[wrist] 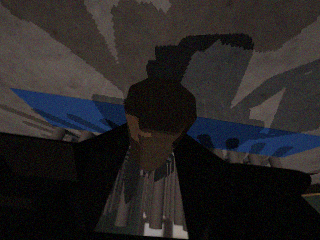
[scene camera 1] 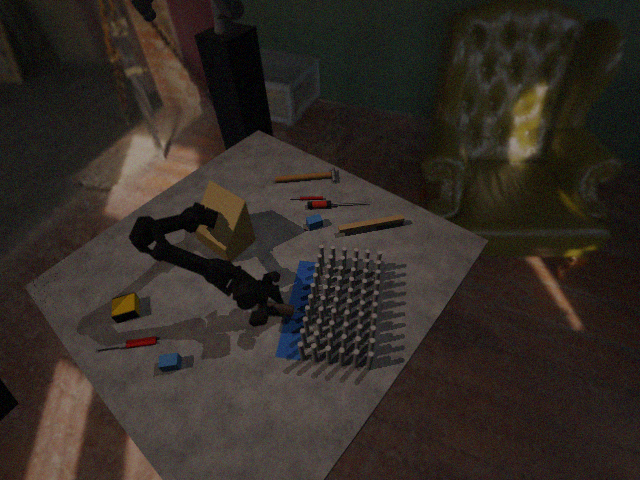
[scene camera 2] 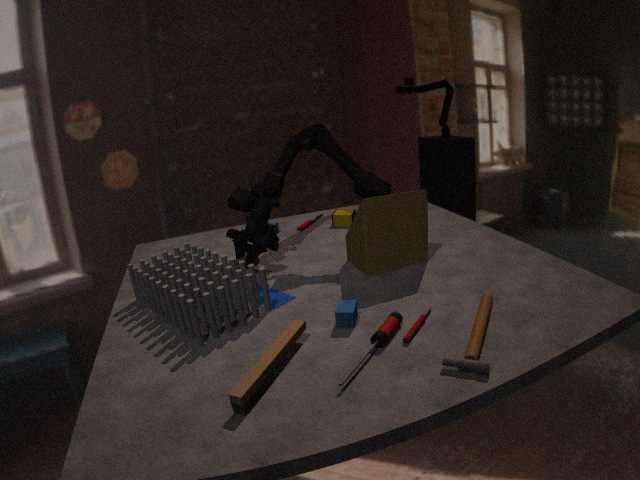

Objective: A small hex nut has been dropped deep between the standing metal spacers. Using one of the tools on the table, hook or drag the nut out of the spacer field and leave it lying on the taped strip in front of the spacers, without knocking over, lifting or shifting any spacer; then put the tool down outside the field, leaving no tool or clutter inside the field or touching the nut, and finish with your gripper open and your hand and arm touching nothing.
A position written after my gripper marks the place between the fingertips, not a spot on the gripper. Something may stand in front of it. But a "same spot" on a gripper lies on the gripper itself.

my gripper: wrist; scene camera 1; scene camera 2 242,267
same spot on my gripper: (scene camera 1: 274,294) = (wrist: 194,217)
